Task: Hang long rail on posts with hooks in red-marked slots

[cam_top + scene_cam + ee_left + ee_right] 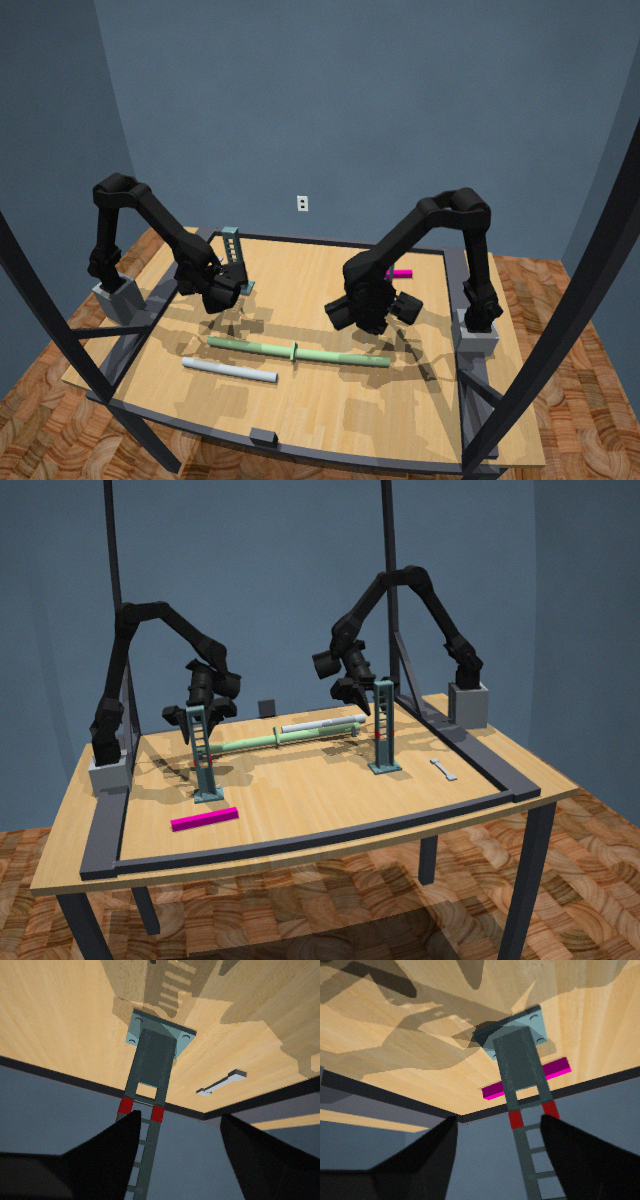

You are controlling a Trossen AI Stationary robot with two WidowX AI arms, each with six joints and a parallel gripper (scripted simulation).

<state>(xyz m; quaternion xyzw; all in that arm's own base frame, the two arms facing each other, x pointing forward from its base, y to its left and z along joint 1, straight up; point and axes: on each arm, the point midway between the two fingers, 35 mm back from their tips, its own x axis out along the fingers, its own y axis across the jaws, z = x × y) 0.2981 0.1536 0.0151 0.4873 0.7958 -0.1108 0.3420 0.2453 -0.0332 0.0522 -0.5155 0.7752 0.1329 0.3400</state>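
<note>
Right now the grey rod is 21 cm behind my left hand, 12 cm below it and 7 cm to the right of it. Also, from my left hand: long green rail 23 cm to the right, 13 cm behind, 11 cm below; then small grey wrench 18 cm ahead, 13 cm below, 11 cm to the left; then magenta bar 47 cm to the right, 20 cm ahead, 12 cm below.
</note>
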